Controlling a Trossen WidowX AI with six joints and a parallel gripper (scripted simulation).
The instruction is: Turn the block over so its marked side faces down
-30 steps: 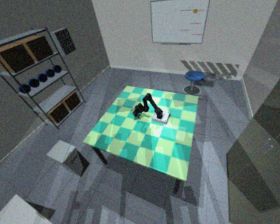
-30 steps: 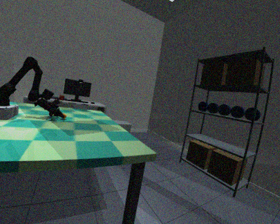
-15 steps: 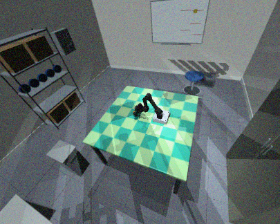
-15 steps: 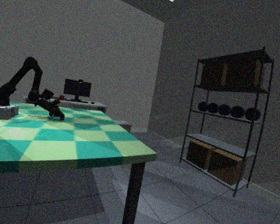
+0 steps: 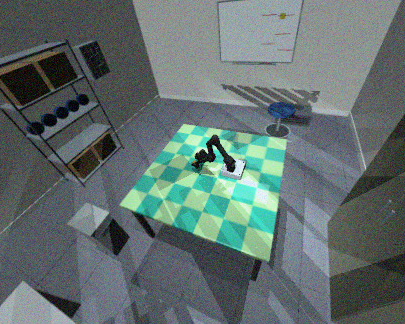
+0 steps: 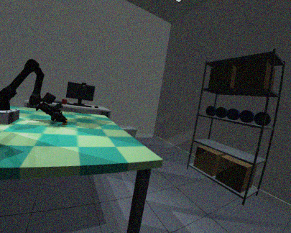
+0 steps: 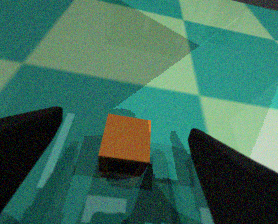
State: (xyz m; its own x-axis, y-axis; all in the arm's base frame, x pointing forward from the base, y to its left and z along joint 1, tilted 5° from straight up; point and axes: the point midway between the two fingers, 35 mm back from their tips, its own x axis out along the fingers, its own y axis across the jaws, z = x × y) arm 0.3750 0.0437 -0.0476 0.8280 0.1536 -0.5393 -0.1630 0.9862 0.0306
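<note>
My gripper tip is 2 cm past the orange block and 1 cm above it.
</note>
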